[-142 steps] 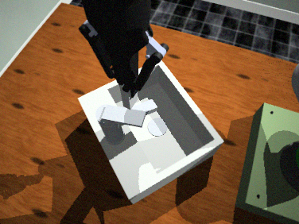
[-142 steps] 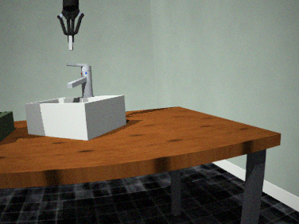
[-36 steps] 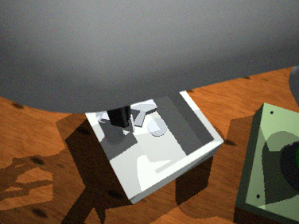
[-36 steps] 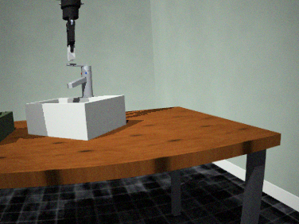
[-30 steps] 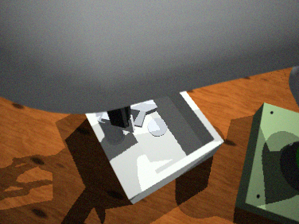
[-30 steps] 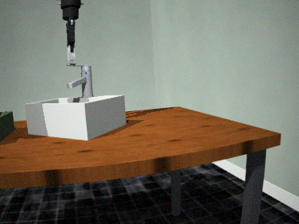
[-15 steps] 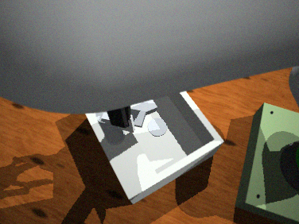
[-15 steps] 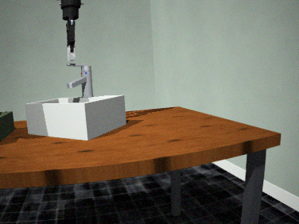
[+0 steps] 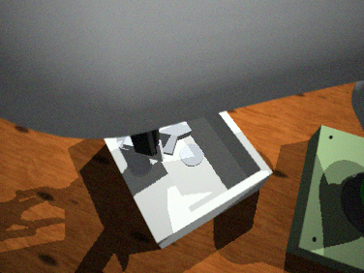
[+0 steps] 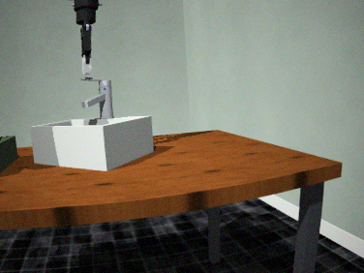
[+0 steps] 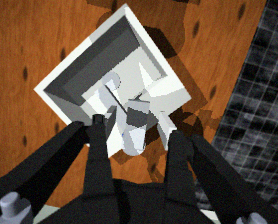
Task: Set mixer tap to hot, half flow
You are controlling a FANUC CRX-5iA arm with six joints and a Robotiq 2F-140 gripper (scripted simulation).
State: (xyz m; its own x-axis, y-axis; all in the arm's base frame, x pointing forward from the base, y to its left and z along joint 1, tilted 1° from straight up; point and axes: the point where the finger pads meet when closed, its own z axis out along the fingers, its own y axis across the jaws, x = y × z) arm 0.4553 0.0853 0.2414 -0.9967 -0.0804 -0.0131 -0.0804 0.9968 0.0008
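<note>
The grey lever is 2 cm ahead of my hand and 5 cm below it. Round my hand: mixer tap: 4 cm ahead, 1 cm to the right, 10 cm below; then white basin: 1 cm behind, 8 cm to the right, 29 cm below.
</note>
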